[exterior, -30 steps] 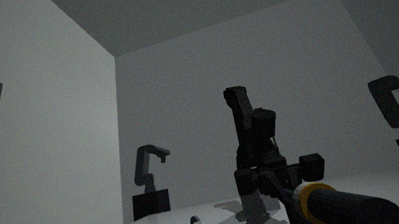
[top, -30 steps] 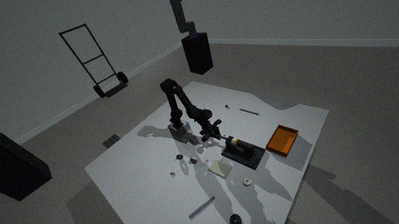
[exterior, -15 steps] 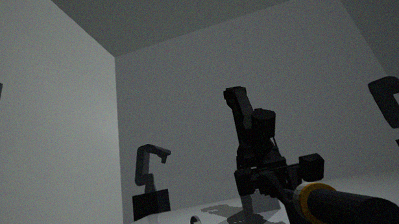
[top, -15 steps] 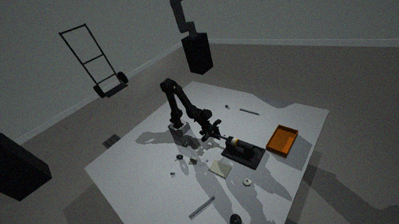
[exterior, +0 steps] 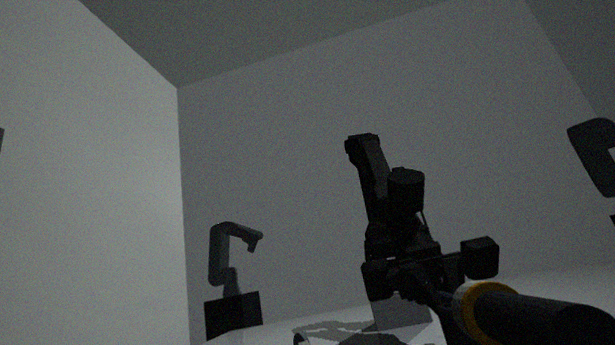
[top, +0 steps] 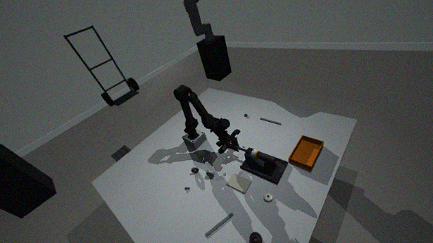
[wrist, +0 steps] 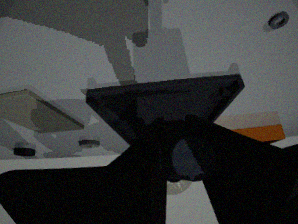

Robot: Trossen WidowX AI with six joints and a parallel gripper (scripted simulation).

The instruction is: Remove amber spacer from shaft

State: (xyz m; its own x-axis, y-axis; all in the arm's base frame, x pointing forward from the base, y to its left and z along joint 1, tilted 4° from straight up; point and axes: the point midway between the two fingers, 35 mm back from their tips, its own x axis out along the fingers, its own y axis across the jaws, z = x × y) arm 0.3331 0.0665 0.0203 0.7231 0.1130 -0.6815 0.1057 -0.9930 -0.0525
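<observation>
The thin shaft is 60 mm ahead of my gripper tip, 20 mm above it and 10 mm to the left of it. The rest, counted from my gripper tip: pale spacer 120 mm ahead, 20 mm above, 10 mm to the left; then amber spacer 120 mm ahead, 20 mm above, 10 mm to the left; then pale flat plate 160 mm to the right, 100 mm ahead, 50 mm below.
</observation>
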